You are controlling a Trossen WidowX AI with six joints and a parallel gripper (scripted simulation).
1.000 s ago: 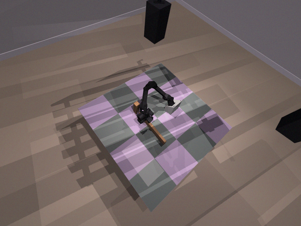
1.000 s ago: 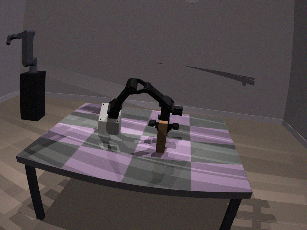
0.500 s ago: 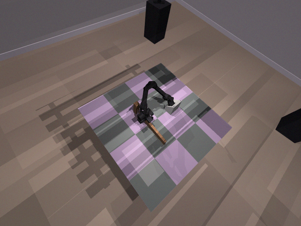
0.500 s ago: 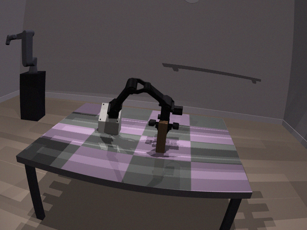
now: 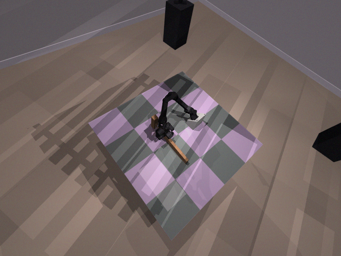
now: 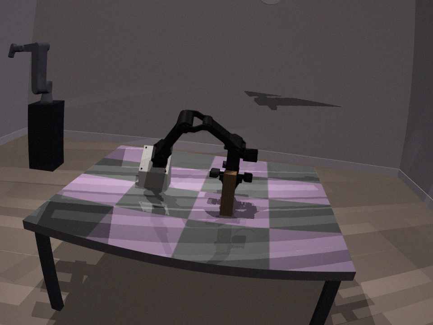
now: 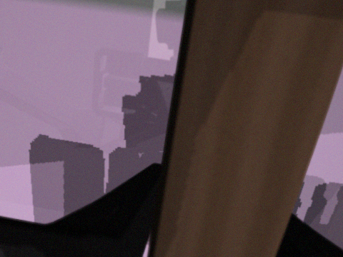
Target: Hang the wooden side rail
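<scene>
My gripper tip is 16 cm to the left of the wooden headboard post, 5 cm below it and 1 cm past it.
</scene>
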